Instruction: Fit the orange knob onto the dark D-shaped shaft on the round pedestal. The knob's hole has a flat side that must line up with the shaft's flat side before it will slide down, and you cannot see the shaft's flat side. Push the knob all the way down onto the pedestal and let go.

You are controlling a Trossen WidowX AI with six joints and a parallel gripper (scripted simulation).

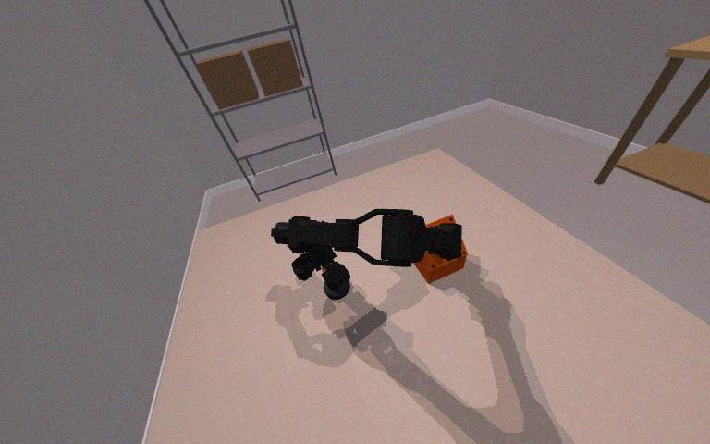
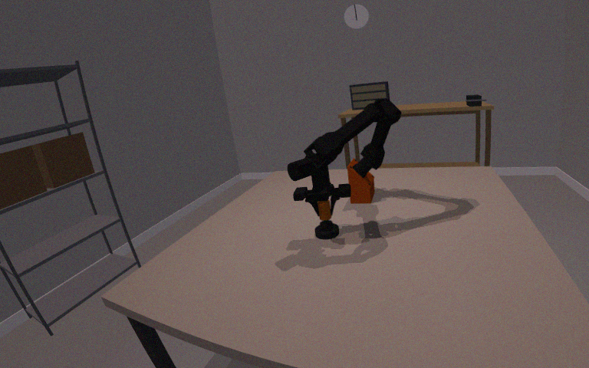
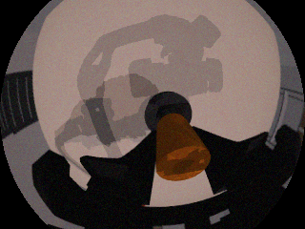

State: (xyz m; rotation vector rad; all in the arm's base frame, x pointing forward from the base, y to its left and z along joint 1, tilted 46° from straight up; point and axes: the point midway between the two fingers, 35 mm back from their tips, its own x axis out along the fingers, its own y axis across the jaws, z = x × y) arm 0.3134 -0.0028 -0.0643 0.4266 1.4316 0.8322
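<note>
Right now the orange knob is 20 mm above my gripper tip. Also, from my gripper tip: dark round pedestal (40 mm below).
</note>
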